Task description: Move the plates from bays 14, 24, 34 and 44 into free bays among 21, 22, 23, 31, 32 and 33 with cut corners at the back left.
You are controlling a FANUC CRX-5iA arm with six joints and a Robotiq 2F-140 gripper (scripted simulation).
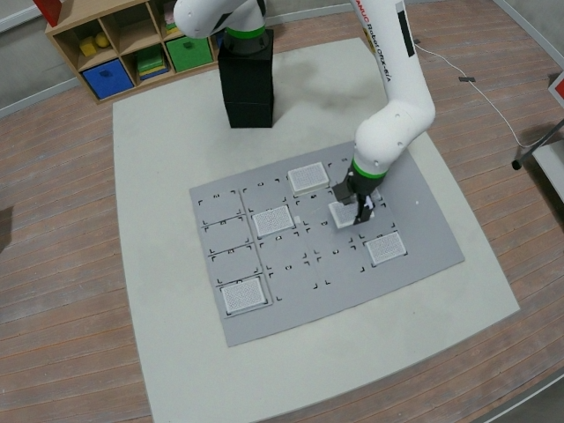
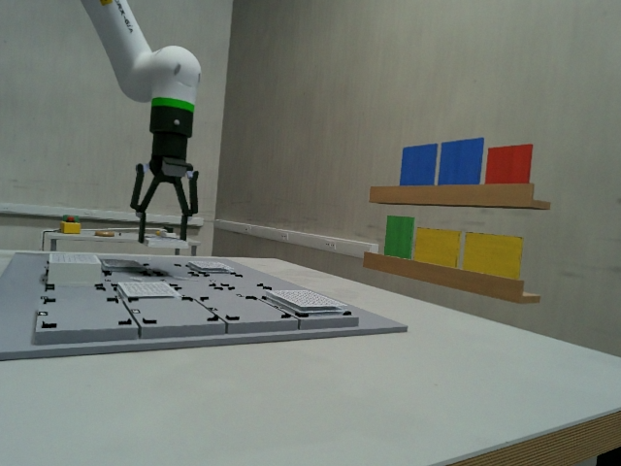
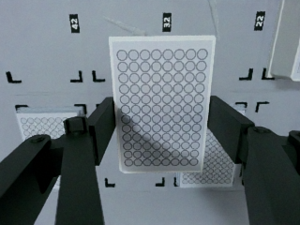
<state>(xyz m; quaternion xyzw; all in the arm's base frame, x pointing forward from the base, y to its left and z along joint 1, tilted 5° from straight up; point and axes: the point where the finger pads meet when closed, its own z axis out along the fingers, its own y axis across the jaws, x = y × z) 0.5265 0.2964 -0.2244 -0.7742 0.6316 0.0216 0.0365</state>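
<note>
The sealed plate lies 120 mm ahead of my hand, 110 mm to the left of it and 90 mm below it. Also, from my hand: sealed deep-well block (160 mm behind, 120 mm to the right, 80 mm below).
</note>
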